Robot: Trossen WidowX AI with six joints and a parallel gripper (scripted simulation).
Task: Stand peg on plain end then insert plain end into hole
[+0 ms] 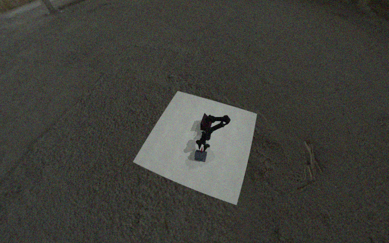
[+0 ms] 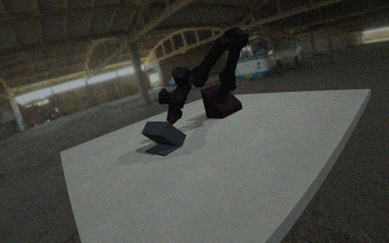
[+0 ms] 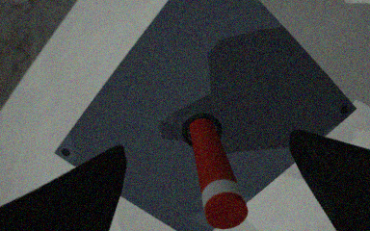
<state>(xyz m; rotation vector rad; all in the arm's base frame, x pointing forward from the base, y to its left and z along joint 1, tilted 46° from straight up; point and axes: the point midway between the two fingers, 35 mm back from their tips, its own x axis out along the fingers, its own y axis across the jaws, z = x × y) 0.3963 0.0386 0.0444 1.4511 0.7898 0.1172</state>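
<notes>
The red peg is 10 mm behind my gripper tip and 10 mm above it. Round my gripper tip: dark sloped panel: 30 mm ahead, 30 mm below; then flat foot plate: 50 mm ahead, 10 mm to the left, 80 mm below.
</notes>
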